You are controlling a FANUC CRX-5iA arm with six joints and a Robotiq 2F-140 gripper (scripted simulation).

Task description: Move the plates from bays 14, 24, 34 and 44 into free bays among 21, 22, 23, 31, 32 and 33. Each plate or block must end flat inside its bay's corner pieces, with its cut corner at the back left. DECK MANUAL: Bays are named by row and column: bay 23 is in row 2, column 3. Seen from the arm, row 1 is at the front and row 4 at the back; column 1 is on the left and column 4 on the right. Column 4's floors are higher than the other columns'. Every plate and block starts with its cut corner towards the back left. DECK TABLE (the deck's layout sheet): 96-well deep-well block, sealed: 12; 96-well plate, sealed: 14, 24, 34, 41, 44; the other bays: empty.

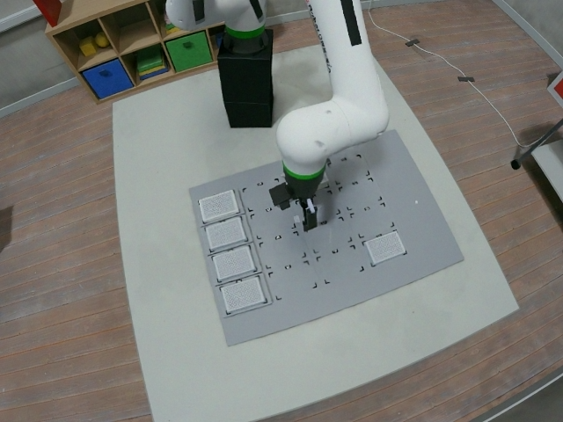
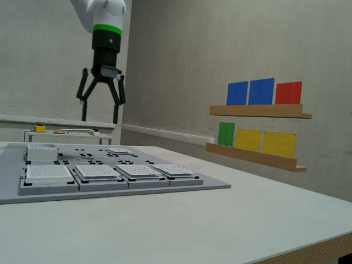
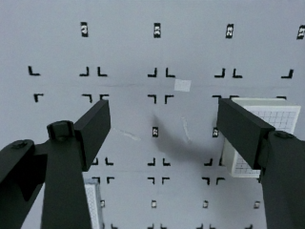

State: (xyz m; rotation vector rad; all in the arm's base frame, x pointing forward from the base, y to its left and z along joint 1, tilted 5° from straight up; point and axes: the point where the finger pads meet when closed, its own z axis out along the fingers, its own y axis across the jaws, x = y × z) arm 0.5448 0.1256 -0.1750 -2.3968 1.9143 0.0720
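Now: hand 180 mm past the sealed deep-well block, 50 mm to the right of it and 140 mm above it. Also, from my hand: sealed plate: 100 mm ahead, 270 mm to the left, 150 mm below.
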